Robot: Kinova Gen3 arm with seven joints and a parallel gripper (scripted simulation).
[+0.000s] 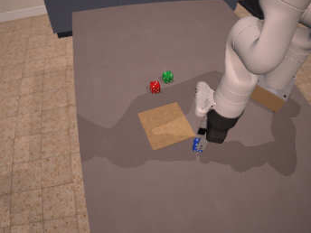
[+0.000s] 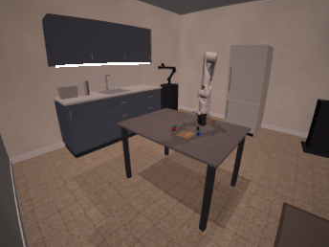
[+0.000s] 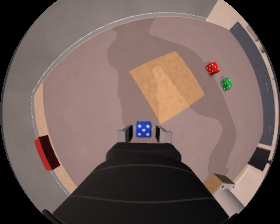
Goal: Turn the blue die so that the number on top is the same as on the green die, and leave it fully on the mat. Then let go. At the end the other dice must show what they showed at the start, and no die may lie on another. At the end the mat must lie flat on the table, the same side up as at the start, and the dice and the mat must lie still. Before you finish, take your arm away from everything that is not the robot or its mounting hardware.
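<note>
Now: the blue die 40 mm below my hand. The rest, counted from my hand: red die: 40 mm ahead, 250 mm to the right, 40 mm below; then tan mat: 60 mm ahead, 100 mm to the right, 50 mm below; then green die: 20 mm behind, 280 mm to the right, 40 mm below.
</note>
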